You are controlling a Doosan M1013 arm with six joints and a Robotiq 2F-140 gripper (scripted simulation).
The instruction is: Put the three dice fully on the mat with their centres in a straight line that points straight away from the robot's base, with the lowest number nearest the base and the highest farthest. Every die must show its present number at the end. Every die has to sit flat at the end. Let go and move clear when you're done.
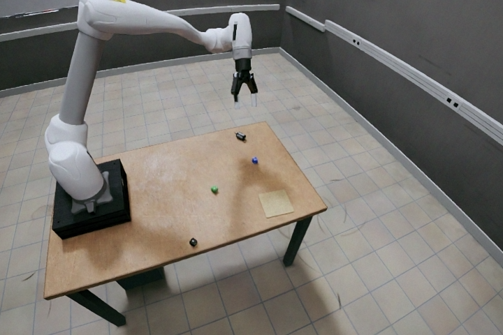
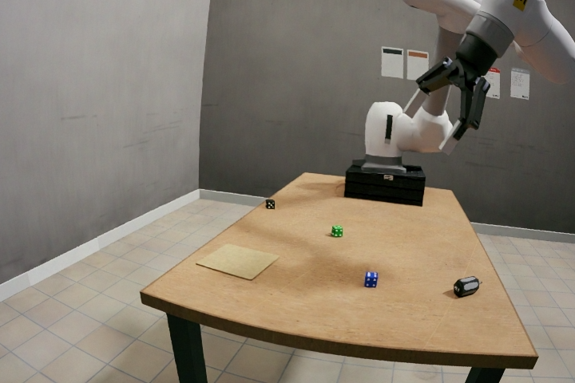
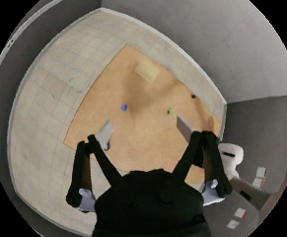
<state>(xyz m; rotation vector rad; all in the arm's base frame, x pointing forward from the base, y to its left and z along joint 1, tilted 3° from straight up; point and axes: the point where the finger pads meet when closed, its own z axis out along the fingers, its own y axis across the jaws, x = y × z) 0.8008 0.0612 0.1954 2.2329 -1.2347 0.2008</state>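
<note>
Now: the black die 43 cm behind my hand, 42 cm to the right of it and 31 cm below it. From my hand the other things lie so: tan mat 37 cm to the right, 32 cm below; green die 25 cm behind, 18 cm to the right, 31 cm below; blue die 3 cm ahead, 8 cm to the right, 31 cm below.
</note>
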